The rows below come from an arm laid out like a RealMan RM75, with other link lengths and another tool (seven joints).
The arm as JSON. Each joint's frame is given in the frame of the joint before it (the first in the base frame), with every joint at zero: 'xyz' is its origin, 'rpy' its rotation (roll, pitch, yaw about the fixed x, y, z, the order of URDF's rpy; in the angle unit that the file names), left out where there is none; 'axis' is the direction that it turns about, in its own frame. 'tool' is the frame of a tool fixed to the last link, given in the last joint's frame.
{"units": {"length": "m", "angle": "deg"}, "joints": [
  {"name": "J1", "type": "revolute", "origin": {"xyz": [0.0, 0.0, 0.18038]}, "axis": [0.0, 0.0, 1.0]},
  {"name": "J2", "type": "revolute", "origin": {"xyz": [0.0, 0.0, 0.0]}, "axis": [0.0, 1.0, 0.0]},
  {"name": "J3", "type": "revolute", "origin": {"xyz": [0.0, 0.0, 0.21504]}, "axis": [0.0, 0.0, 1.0]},
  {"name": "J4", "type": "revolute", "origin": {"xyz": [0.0, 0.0, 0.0]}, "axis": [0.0, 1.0, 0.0]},
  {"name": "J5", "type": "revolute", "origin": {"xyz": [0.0, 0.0, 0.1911]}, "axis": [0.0, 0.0, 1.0]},
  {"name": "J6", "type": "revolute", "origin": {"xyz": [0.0, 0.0, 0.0]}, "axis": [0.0, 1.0, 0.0]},
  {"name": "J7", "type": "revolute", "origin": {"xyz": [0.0, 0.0, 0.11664]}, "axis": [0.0, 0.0, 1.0]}
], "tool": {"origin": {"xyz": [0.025, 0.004, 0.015], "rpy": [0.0, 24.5, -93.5]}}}
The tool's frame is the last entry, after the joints.
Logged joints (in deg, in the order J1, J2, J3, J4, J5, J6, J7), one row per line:
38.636 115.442 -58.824 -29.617 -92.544 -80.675 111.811
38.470 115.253 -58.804 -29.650 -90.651 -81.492 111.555
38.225 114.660 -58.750 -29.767 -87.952 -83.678 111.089
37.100 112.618 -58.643 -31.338 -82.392 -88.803 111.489
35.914 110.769 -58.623 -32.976 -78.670 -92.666 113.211
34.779 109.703 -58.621 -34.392 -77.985 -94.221 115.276
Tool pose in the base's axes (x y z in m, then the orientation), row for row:
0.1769 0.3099 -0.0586 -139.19 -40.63 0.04
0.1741 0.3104 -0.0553 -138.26 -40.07 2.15
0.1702 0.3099 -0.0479 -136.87 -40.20 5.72
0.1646 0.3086 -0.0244 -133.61 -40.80 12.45
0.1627 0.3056 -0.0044 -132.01 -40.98 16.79
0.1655 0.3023 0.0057 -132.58 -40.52 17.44
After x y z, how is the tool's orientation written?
As a rotation vector, in degrees.
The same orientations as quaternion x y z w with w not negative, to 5 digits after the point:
-0.91551 -0.26724 0.00026 0.30072
-0.91328 -0.26468 0.01420 0.30930
-0.90854 -0.26685 0.03797 0.31924
-0.89590 -0.27358 0.08348 0.33993
-0.88873 -0.27589 0.11303 0.34824
-0.89085 -0.27227 0.11719 0.34426

